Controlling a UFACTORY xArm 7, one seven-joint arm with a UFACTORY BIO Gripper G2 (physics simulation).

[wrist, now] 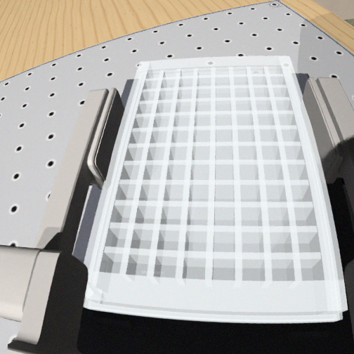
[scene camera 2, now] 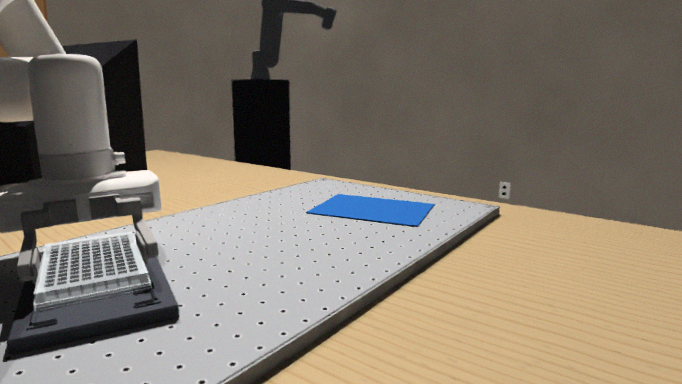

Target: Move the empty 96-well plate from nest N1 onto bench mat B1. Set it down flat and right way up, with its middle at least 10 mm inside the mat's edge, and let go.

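Places are measured from the arm's base along level axes (x ahead, y right, z down), in centimetres.
Where they show: end effector, tool point: [scene camera 2: 90, 255].
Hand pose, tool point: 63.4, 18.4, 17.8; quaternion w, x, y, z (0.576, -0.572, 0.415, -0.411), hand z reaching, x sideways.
Observation:
After its pixels a point has its place, as x, y, z.
The clear-white 96-well plate [scene camera 2: 90, 265] @(64.7, 19.0, 18.2) [wrist: 212, 170] is right way up and about level, its wells looking empty. My gripper [scene camera 2: 88, 252] @(63.4, 18.4, 17.8) [wrist: 213, 127] is shut on the plate, with one finger along each long side. The plate appears slightly raised over the dark nest N1 [scene camera 2: 100, 318] @(70.2, 20.7, 20.6), whose front part shows below it in the scene view. The hidden underside leaves the exact gap unclear. The blue bench mat B1 [scene camera 2: 372, 210] @(66.5, -21.1, 21.5) lies flat, farther back and to the right in the scene view. It does not show in the wrist view.
The nest and mat are on a grey perforated board [scene camera 2: 260, 260] @(68.3, 2.9, 21.7) [wrist: 30, 115] with a raised edge, on a wooden table [scene camera 2: 525, 295] @(92.9, -9.5, 23.0) [wrist: 75, 25]. A black pedestal [scene camera 2: 261, 125] stands behind the table, and a large black block [scene camera 2: 125, 100] @(9.3, -11.2, 5.5) stands behind the arm.

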